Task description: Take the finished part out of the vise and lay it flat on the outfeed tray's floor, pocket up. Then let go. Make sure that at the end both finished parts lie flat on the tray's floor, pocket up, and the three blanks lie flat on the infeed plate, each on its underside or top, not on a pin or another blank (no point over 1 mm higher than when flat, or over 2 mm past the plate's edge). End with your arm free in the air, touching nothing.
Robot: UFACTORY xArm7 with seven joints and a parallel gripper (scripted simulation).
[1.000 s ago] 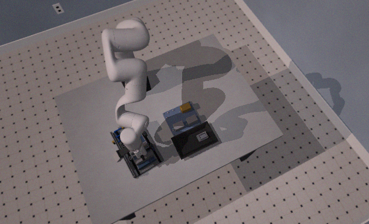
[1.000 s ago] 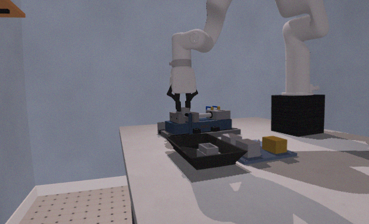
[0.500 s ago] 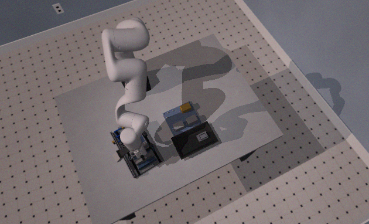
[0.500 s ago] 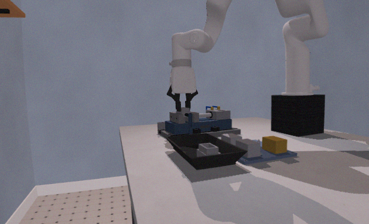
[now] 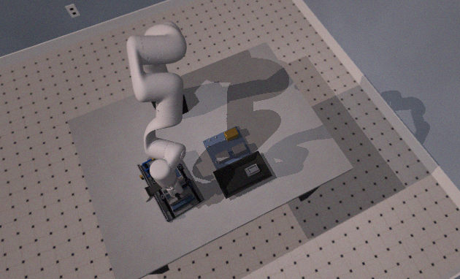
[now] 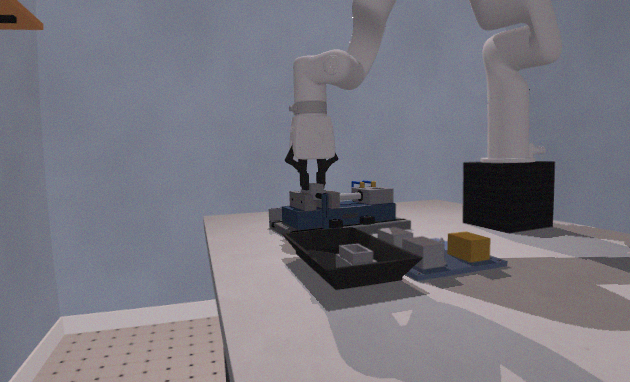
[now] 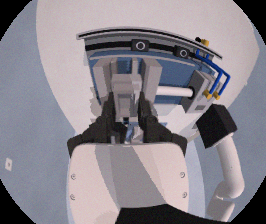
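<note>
The blue vise lies 7 cm behind my hand, 2 cm to the right of it and 8 cm below it. From my hand the other things lie so: blue plate 17 cm behind, 28 cm to the left, 12 cm below; then yellow block 22 cm behind, 31 cm to the left, 10 cm below.
</note>
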